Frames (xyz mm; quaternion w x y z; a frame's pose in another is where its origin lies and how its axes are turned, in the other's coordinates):
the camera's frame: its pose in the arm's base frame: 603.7 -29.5 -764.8 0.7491 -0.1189 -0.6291 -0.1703
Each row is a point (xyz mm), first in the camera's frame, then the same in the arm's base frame.
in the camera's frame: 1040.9 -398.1 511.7
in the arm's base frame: 137.7 -302.3 336.2
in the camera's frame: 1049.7 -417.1 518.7
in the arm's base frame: 125.0 -317.9 345.4
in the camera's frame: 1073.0 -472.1 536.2
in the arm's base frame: 90.5 -363.7 369.5
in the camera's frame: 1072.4 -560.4 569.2
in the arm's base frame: 24.9 -431.4 371.7
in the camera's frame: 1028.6 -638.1 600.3
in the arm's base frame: -41.2 -485.6 331.4
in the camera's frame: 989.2 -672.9 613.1
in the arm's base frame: -72.7 -508.2 293.7
